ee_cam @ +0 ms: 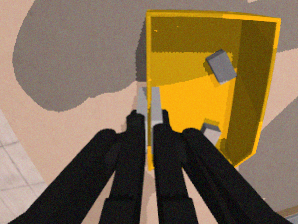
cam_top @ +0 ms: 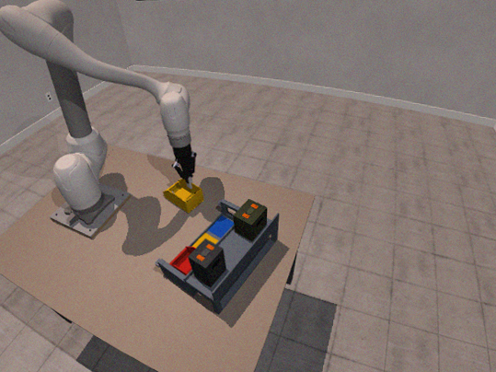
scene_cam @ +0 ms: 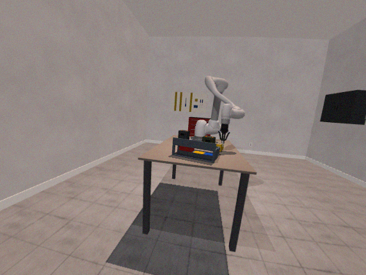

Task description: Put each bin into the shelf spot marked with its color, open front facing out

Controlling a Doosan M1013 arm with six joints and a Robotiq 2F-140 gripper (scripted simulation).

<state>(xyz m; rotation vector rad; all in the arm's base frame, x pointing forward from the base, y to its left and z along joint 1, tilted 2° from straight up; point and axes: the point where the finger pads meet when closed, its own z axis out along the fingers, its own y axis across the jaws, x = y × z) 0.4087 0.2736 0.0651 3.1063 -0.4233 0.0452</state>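
The yellow bin is 50 mm to the right of my hand, 40 mm below it and 20 mm behind it. From my hand the other things lie so: red bin (360 mm to the right, 230 mm ahead, 40 mm below); grey shelf (360 mm ahead, 270 mm to the right, 20 mm above).
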